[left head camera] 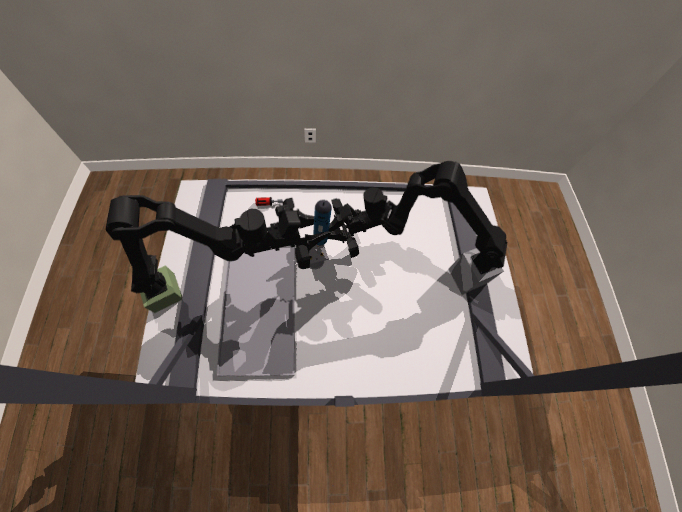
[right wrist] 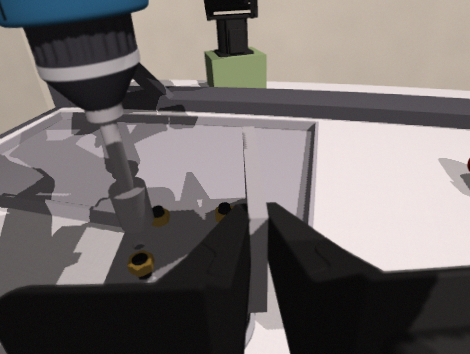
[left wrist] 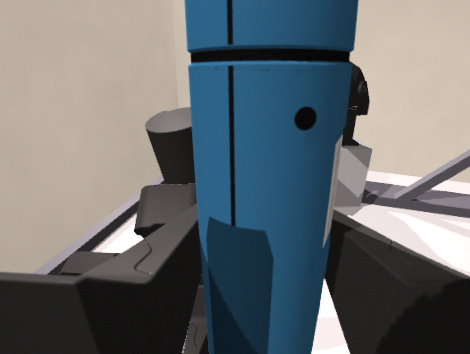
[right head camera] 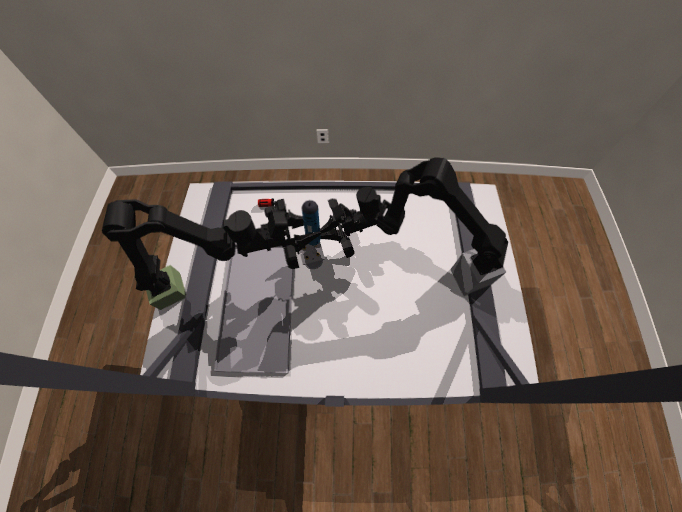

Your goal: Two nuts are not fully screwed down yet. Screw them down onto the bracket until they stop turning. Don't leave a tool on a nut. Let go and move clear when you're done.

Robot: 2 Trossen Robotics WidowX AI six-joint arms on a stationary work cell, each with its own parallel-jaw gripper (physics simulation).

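Pixels of known places: left gripper, fingertip midpoint: [left head camera: 328,225] [left wrist: 260,215] [right head camera: 318,226]; right gripper, fingertip midpoint: [right wrist: 256,214]; left arm's base, link origin: [left head camera: 154,285] [right wrist: 233,52] [right head camera: 159,284]; right arm's base, link origin: [left head camera: 483,262] [right head camera: 484,262].
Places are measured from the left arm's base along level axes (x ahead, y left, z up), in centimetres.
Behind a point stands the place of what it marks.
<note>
A blue power screwdriver [left head camera: 322,217] {x 48.7, y -16.4, z 23.7 cm} [right head camera: 311,220] {x 49.1, y -16.7, z 22.6 cm} [left wrist: 270,150] {x 47.7, y -14.2, z 20.1 cm} [right wrist: 75,7] {x 51.1, y -14.4, z 10.4 cm} stands nearly upright in my left gripper [left head camera: 318,230] {x 51.2, y -15.2, z 16.2 cm} [left wrist: 260,215] {x 51.2, y -15.2, z 16.2 cm}, which is shut on its body. Its grey socket [right wrist: 130,205] {x 49.5, y -14.8, z 3.8 cm} hangs above the bracket, apart from the brass nuts in view. The dark grey bracket [left head camera: 316,257] {x 47.7, y -15.0, z -0.1 cm} [right head camera: 312,257] {x 47.6, y -15.0, z 0.0 cm} [right wrist: 185,240] {x 47.9, y -13.2, z 0.0 cm} carries a front nut [right wrist: 141,263] {x 49.8, y -15.1, z 0.9 cm} and two farther nuts, one nut [right wrist: 160,216] {x 46.3, y -14.3, z 0.5 cm} beside another nut [right wrist: 224,212] {x 47.1, y -11.0, z 0.6 cm}. How tight each sits is unclear. My right gripper [right wrist: 256,214] {x 50.8, y -10.4, z 3.3 cm} is shut on the bracket's thin upright plate. Its fingers hide part of the bracket.
A red-handled screwdriver [left head camera: 263,201] {x 42.4, y 14.8, z -4.0 cm} [right head camera: 265,202] {x 42.4, y 14.8, z -3.9 cm} lies at the back left of the table. A shallow grey tray [left head camera: 255,376] {x 16.2, y -37.0, z -5.0 cm} [right head camera: 250,373] {x 16.1, y -37.0, z -5.1 cm} [right wrist: 314,165] {x 35.7, y -0.1, z -5.0 cm} lies left of the bracket in the head views. The two grippers are close together above the bracket. Frame bars edge the table.
</note>
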